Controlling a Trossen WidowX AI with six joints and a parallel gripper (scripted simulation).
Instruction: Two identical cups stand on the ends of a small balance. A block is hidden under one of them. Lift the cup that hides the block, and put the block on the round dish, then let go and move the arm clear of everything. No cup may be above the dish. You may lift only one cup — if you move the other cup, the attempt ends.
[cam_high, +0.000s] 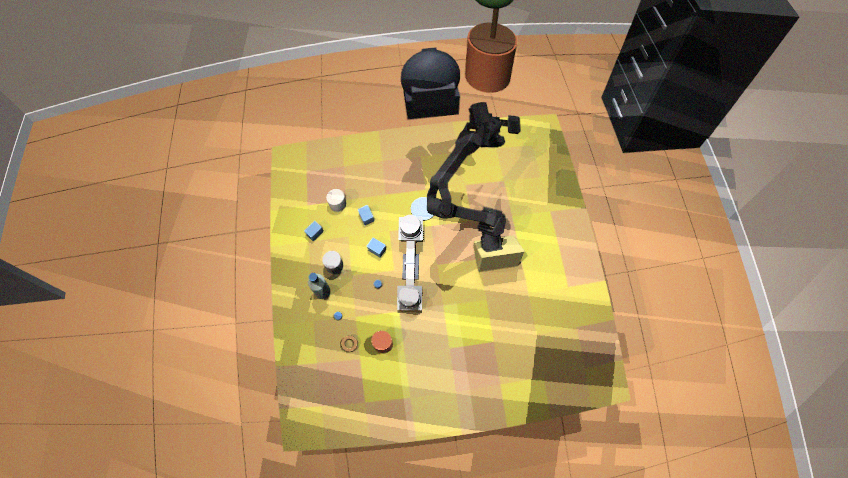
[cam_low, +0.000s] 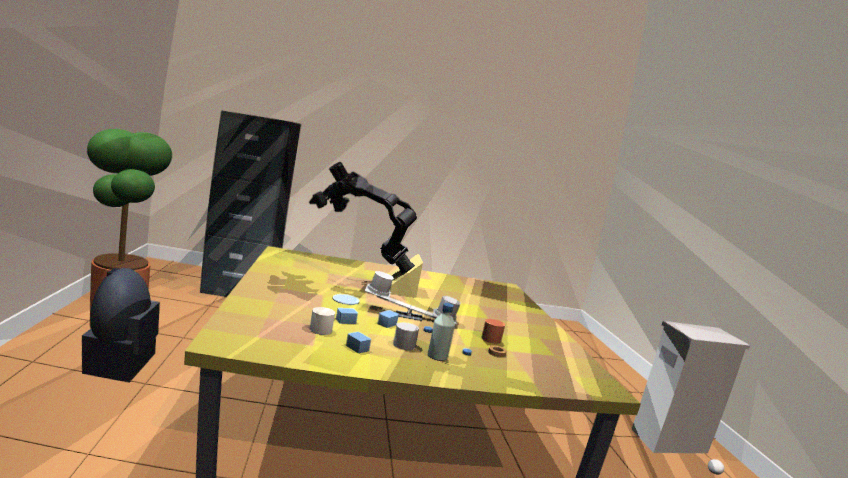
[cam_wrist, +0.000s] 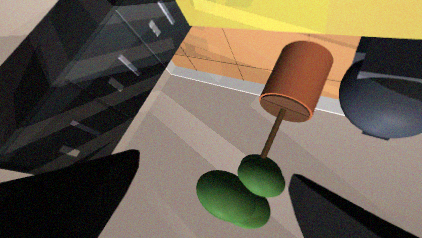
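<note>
The grey block lies 46 cm ahead of my gripper tip, 52 cm to the left of it and 27 cm below it. The rest, counted from my gripper tip: brown ring 71 cm ahead, 64 cm to the left, 31 cm below; pale blue round dish 34 cm ahead, 16 cm to the left, 31 cm below.
</note>
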